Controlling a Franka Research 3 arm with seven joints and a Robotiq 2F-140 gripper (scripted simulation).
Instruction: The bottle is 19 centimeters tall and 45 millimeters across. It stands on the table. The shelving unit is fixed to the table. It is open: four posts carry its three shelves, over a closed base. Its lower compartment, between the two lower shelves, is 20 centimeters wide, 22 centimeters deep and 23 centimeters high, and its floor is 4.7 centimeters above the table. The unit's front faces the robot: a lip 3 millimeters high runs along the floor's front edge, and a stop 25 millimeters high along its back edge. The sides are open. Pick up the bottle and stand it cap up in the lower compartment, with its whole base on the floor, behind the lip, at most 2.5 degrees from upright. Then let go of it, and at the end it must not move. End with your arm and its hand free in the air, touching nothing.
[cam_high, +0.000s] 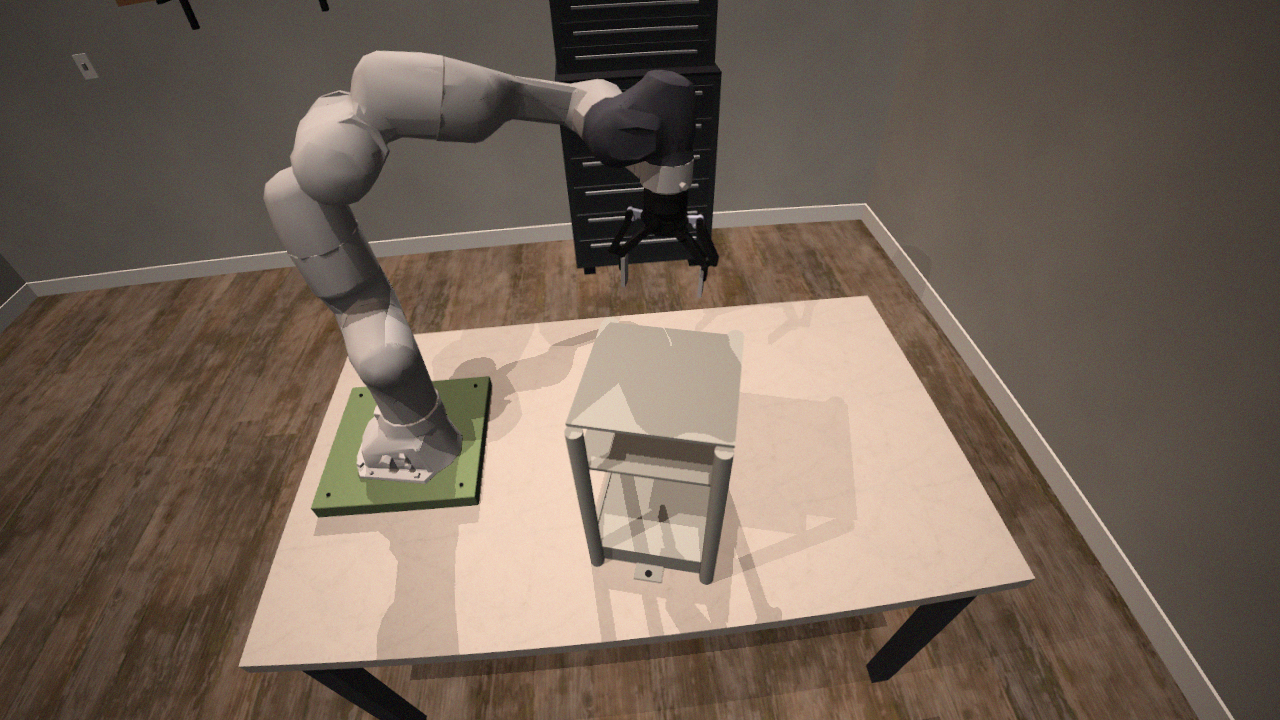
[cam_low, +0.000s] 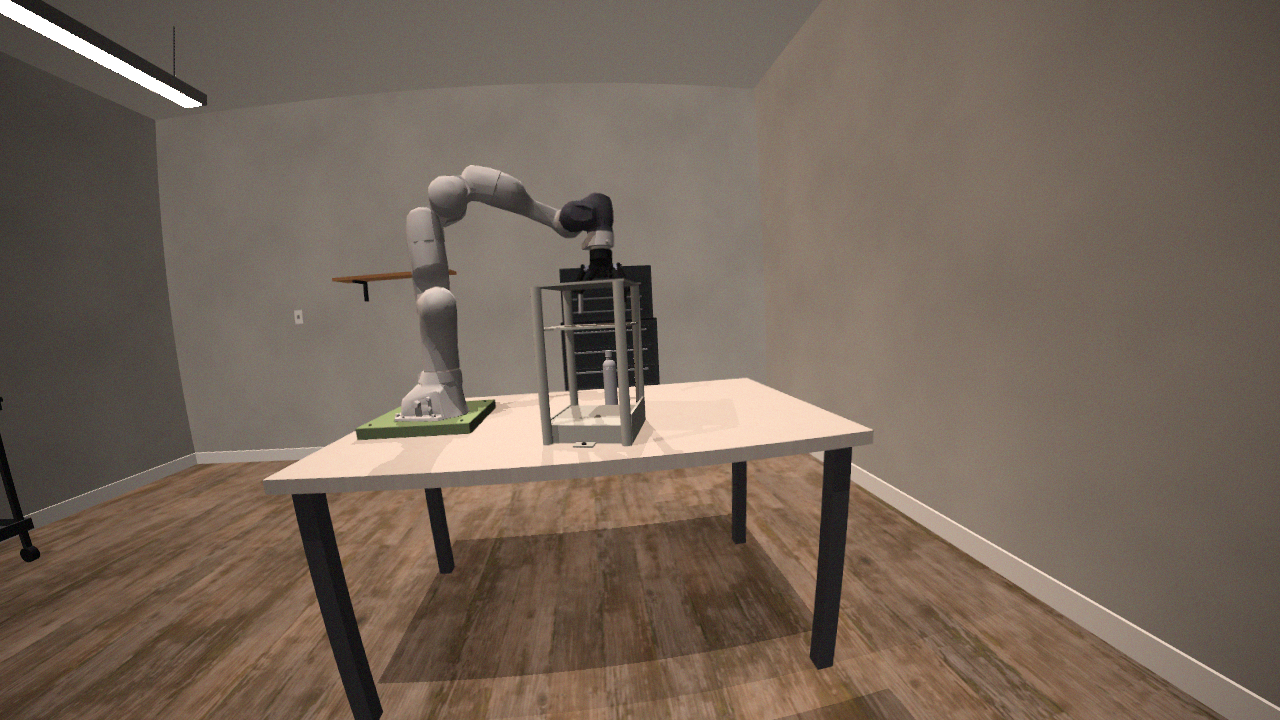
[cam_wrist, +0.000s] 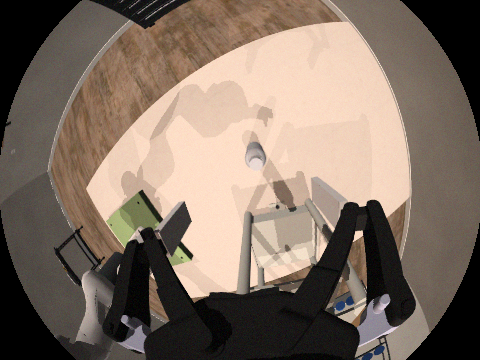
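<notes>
My gripper is now 1 cm short of the grey bottle and 20 cm above it. Also, from my hand: shelving unit: 4 cm behind, 31 cm to the right, 13 cm below.
</notes>
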